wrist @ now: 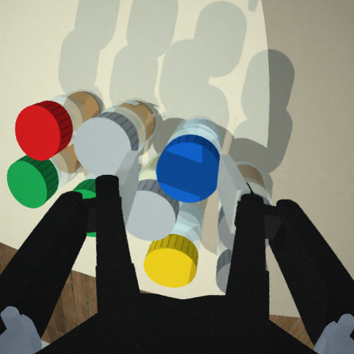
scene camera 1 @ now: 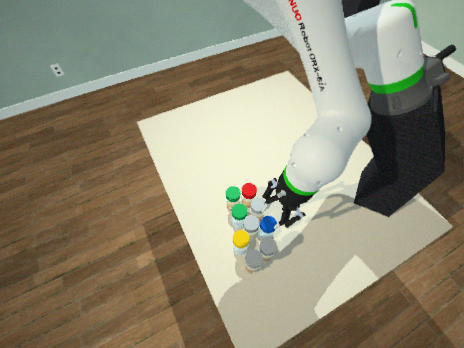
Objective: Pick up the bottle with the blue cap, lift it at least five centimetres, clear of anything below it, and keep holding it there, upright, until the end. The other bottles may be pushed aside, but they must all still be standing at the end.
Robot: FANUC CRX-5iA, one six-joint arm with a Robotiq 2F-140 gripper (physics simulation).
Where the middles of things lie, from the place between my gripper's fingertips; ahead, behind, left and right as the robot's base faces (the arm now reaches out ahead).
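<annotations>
The blue-capped bottle (wrist: 187, 169) is 70 mm below my hand, 10 mm ahead of it and 10 mm to the left of it. I see the red-capped bottle (wrist: 42, 129) too, 140 mm to the right of my hand and 70 mm below it. As for the yellow-capped bottle (wrist: 172, 261), it is 120 mm ahead of my hand, 70 mm below it and 10 mm to the left of it.
</annotations>
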